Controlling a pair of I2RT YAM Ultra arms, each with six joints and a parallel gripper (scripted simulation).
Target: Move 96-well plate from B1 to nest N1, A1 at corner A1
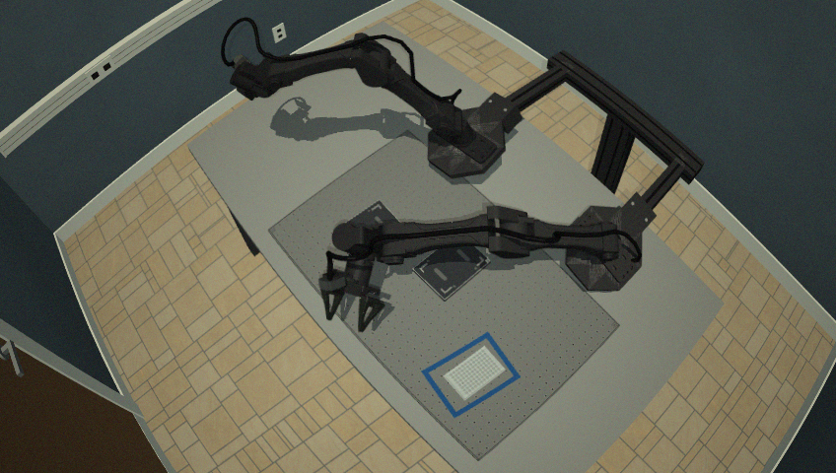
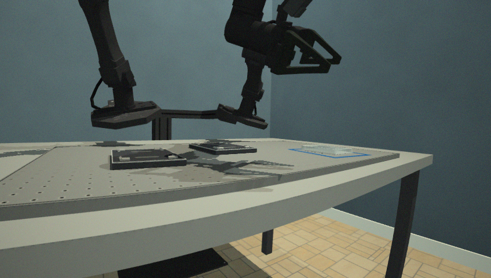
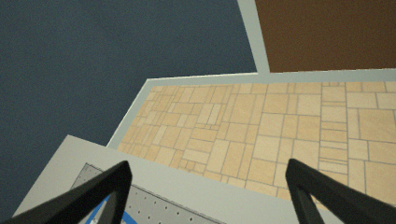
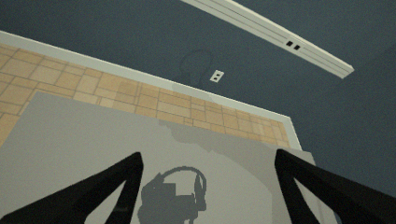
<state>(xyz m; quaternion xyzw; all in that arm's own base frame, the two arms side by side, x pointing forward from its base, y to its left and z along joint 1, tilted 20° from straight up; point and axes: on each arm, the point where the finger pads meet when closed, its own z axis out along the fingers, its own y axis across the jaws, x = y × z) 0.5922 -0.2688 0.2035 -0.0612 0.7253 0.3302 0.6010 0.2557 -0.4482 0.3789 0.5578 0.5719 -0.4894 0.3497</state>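
Now: left hand 150 mm past the 96-well plate, 260 mm to the right of it and 170 mm above it. The rest, counted from my left hand: A1 label 400 mm behind, 70 mm to the left, 170 mm below.
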